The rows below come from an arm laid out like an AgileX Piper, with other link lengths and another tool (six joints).
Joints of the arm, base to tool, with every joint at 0 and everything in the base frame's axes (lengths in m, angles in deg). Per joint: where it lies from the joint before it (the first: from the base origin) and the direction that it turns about. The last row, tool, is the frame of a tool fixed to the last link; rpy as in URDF.
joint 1: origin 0 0 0.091 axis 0 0 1
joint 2: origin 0 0 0 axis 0 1 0
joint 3: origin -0.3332 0 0.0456 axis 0 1 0
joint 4: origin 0.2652 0 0.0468 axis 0.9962 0 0.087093
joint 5: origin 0 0 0 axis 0 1 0
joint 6: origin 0.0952 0 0.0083 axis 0.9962 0 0.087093
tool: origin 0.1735 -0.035 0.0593 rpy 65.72 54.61 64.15
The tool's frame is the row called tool.
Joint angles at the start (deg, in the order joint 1, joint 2, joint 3, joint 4, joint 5, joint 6): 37.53, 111.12, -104.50, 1.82, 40.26, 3.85
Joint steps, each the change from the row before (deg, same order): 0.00, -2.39, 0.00, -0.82, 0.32, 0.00; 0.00, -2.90, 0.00, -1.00, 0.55, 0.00; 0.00, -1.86, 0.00, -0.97, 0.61, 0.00; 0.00, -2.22, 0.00, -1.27, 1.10, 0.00; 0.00, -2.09, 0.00, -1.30, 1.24, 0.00; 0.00, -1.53, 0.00, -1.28, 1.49, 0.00; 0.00, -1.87, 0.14, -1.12, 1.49, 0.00
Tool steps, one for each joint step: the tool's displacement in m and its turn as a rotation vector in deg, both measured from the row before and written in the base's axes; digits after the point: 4 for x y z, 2 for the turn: -0.0050, -0.0065, 0.0267, 0.61, -2.14, 0.01; -0.0075, -0.0090, 0.0312, 0.64, -2.47, -0.03; -0.0054, -0.0073, 0.0188, 0.00, -1.58, -0.08; -0.0074, -0.0101, 0.0206, -0.32, -1.65, -0.18; -0.0075, -0.0106, 0.0181, -0.49, -1.45, -0.26; -0.0061, -0.0097, 0.0108, -0.96, -0.79, -0.34; -0.0079, -0.0108, 0.0127, -0.69, -0.84, -0.37
